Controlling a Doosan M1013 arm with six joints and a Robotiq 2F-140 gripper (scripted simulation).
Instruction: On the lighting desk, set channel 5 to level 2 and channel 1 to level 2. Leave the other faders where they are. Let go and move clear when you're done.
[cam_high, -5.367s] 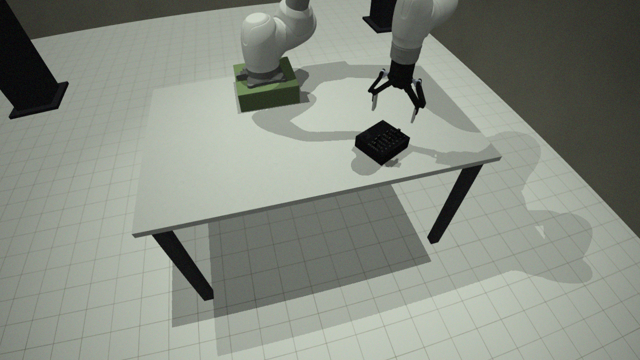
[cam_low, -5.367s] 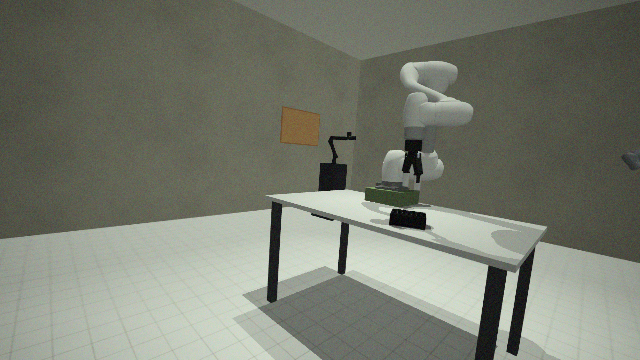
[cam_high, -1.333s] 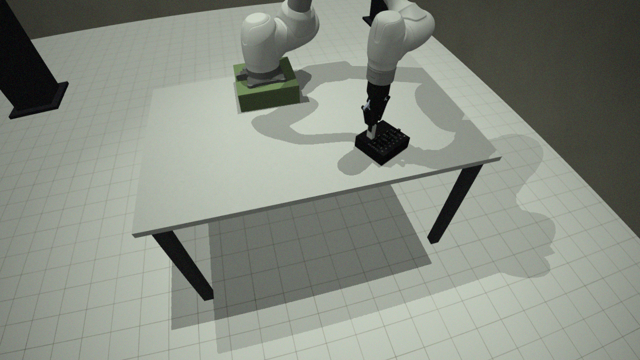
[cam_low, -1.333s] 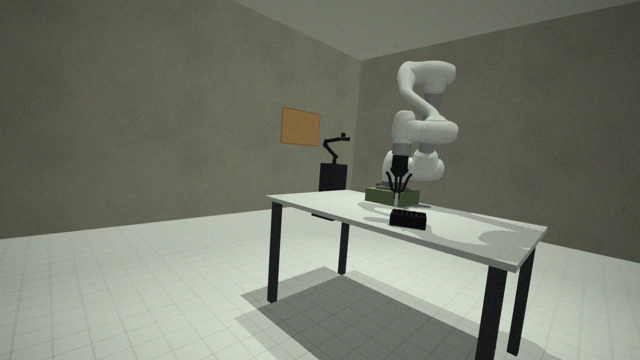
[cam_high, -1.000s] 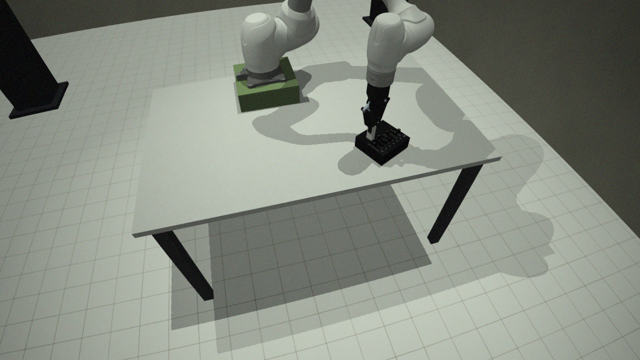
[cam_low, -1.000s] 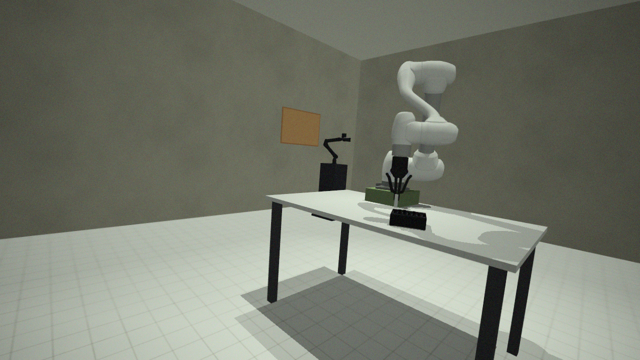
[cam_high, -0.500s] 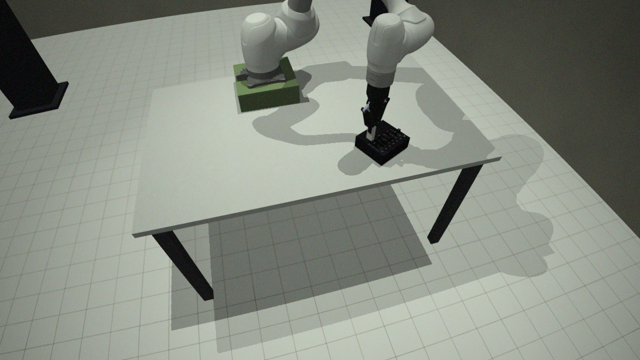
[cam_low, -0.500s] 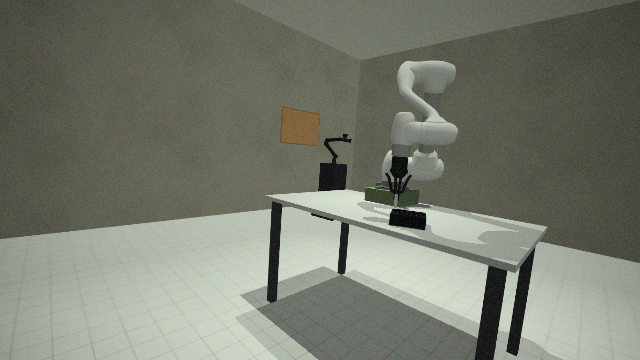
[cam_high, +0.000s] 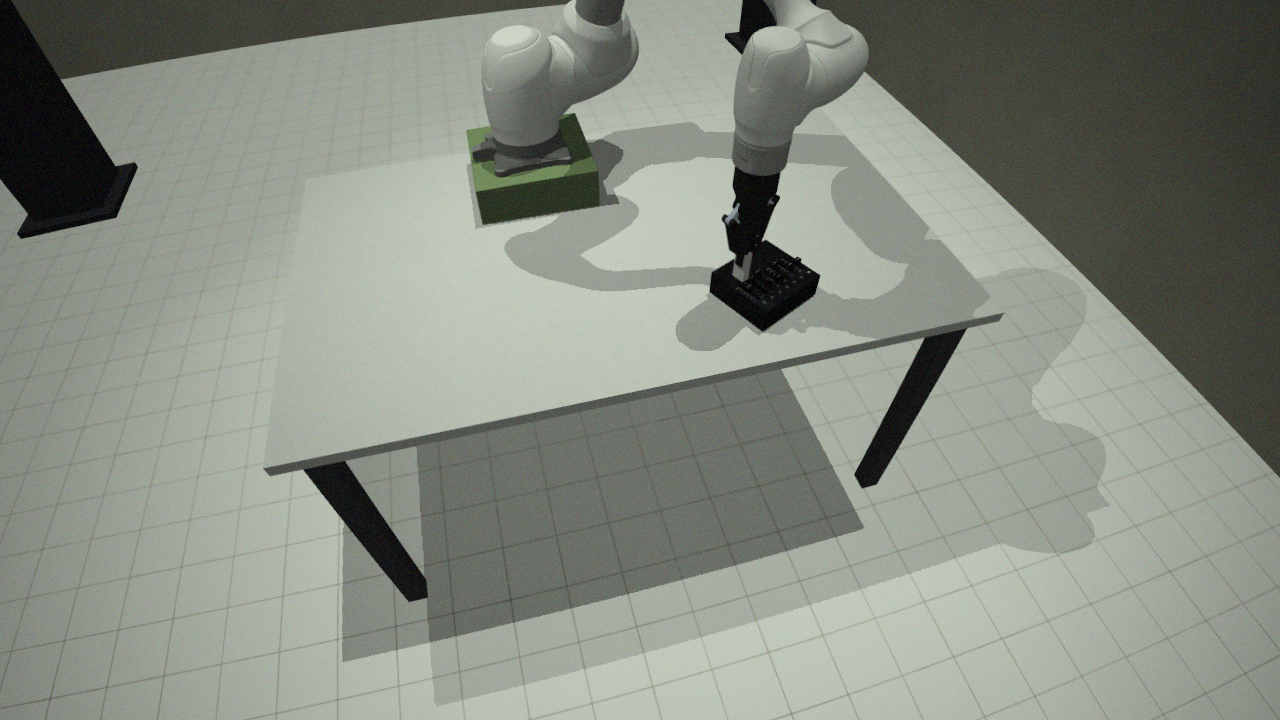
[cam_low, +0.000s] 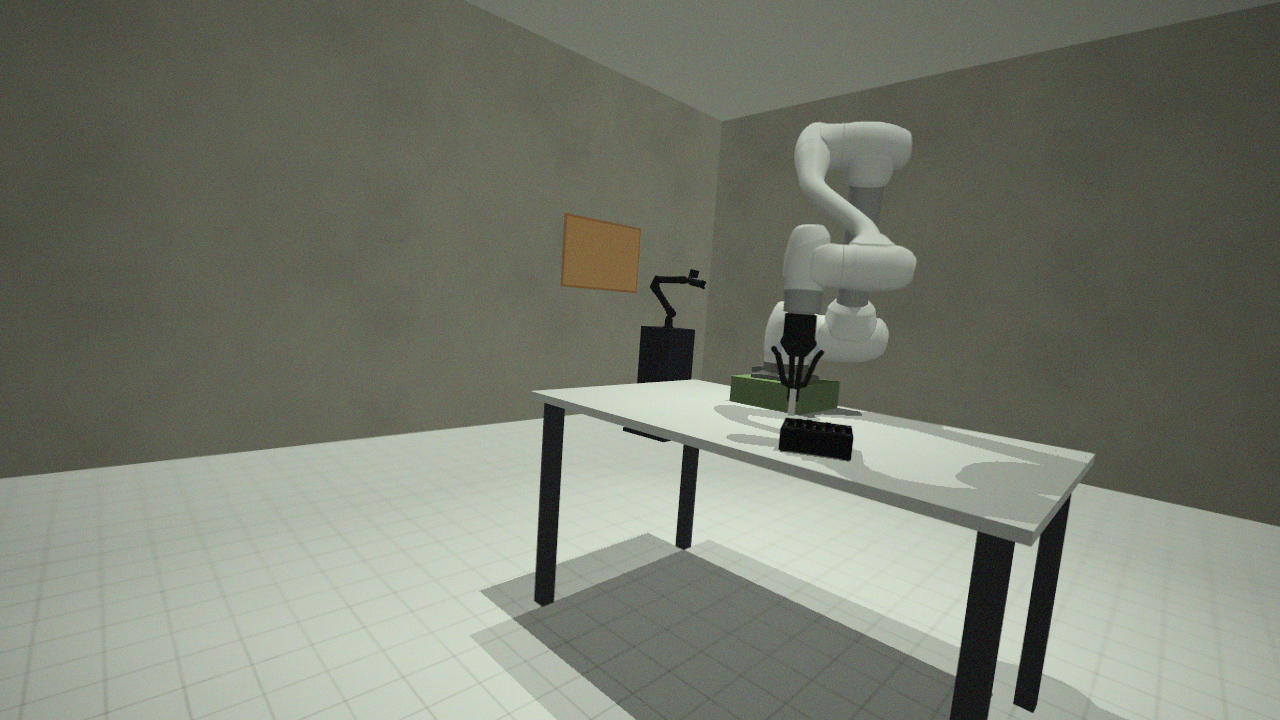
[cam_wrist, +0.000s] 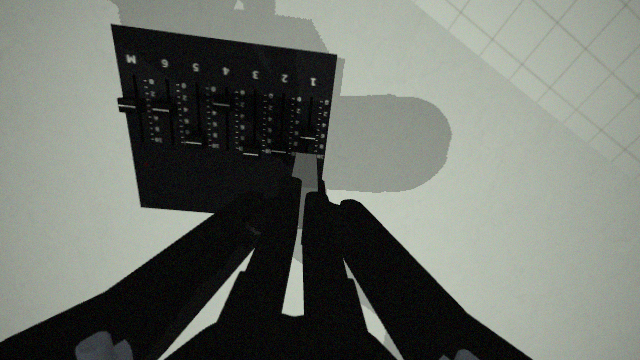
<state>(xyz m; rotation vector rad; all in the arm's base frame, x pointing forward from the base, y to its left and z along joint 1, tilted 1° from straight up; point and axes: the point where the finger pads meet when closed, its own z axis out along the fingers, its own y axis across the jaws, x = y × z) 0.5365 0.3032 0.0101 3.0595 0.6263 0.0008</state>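
Right now my hand is 4 cm above the channel 1 fader cap, 2 cm short of it and 1 cm to the right of it. The rest, counted from my hand: channel 3 fader cap: 4 cm to the left, 4 cm below, 1 cm behind; channel 4 fader cap: 8 cm to the left, 4 cm below, 1 cm ahead; channel 2 fader cap: 4 cm below, 2 cm to the left.
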